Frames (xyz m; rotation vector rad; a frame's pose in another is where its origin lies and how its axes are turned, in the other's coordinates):
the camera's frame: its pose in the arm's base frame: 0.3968 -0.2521 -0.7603 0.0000 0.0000 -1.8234
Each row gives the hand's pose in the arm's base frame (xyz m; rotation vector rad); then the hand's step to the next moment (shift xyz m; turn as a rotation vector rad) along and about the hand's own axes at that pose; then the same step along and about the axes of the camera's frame.
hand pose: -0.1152 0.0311 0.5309 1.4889 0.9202 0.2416
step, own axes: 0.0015 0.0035 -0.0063 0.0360 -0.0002 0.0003
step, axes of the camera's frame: -0.0055 -0.0032 0.0037 -0.0286 0.0170 -0.0137
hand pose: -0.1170 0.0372 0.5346 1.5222 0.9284 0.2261
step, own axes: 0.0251 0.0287 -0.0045 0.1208 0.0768 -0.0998
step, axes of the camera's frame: -0.0284 0.0189 0.0175 -0.1685 0.0055 0.0449
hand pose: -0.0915 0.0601 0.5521 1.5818 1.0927 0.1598
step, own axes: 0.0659 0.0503 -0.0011 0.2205 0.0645 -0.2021
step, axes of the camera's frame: -0.0657 0.0488 0.0133 -0.3017 -0.0442 0.0259
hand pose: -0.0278 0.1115 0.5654 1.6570 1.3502 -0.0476
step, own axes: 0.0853 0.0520 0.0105 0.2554 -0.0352 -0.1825
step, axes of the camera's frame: -0.0771 0.0610 -0.0205 -0.2929 -0.0972 -0.0672
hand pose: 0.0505 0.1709 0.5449 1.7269 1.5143 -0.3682
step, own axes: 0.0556 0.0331 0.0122 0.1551 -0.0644 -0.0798
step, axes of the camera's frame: -0.0421 0.0384 -0.0331 -0.1474 -0.0836 -0.0765
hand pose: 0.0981 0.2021 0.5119 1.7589 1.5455 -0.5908
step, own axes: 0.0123 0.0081 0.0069 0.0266 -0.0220 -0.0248
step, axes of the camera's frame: -0.0052 0.0099 -0.0118 -0.0308 -0.0281 -0.0083
